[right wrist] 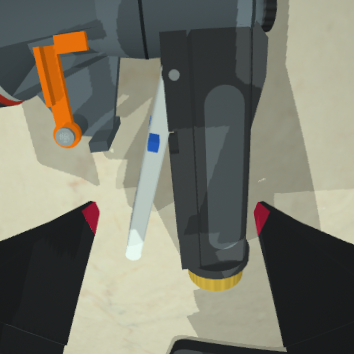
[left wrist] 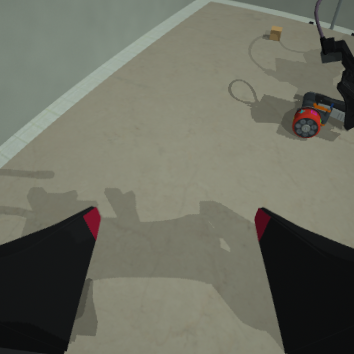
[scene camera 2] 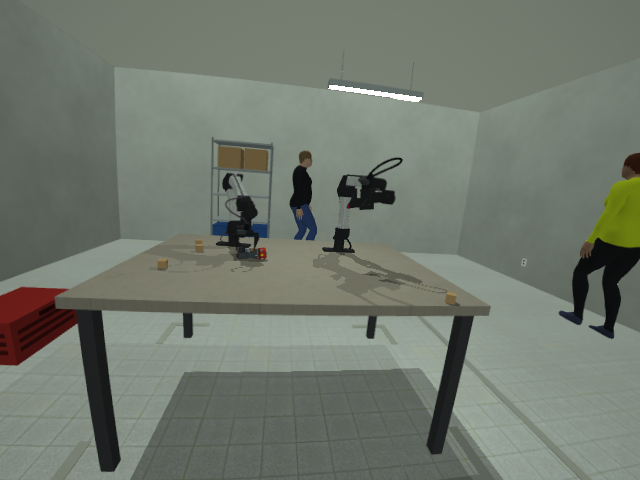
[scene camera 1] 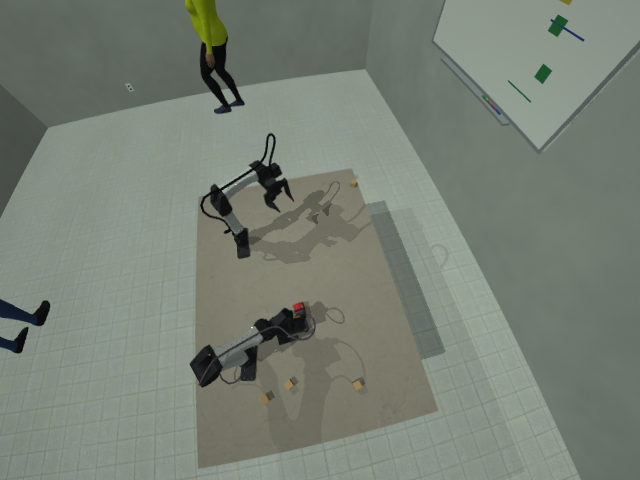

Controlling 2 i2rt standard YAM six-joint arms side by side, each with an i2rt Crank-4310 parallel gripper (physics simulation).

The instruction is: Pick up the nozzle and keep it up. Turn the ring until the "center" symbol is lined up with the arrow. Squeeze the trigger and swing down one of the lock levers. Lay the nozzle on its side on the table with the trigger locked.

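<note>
The nozzle lies on its side on the table. Its red ring faces away from the right arm. In the right wrist view the dark handle and the pale trigger with a blue mark lie between the fingertips, and an orange lock lever shows at the upper left. The "center" symbol and the arrow cannot be made out. My right gripper is open over the handle, its fingers apart from it. My left gripper is open and empty, high above the table.
Small wooden cubes lie on the table below the right arm in scene camera 1. Another cube lies near a table corner. People stand beyond the table.
</note>
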